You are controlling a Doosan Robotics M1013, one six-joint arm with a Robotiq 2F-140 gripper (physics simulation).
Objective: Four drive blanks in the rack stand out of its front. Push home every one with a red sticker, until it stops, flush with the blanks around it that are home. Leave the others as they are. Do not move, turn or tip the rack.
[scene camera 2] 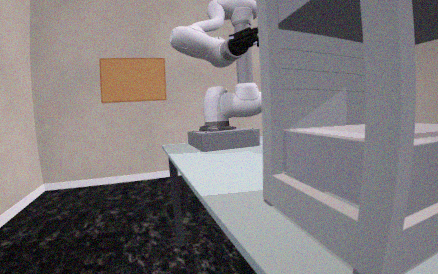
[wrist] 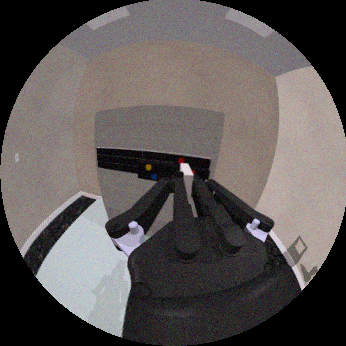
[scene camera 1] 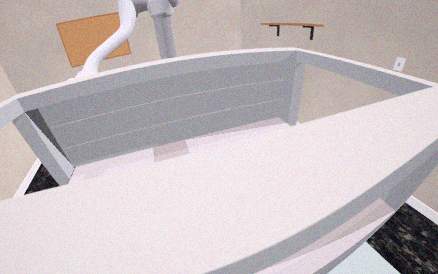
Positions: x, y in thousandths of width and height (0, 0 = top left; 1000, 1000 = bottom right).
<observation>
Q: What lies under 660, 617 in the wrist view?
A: My gripper.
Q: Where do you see a grey rack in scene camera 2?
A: At 834, 538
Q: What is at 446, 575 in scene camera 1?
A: A grey rack.
</observation>
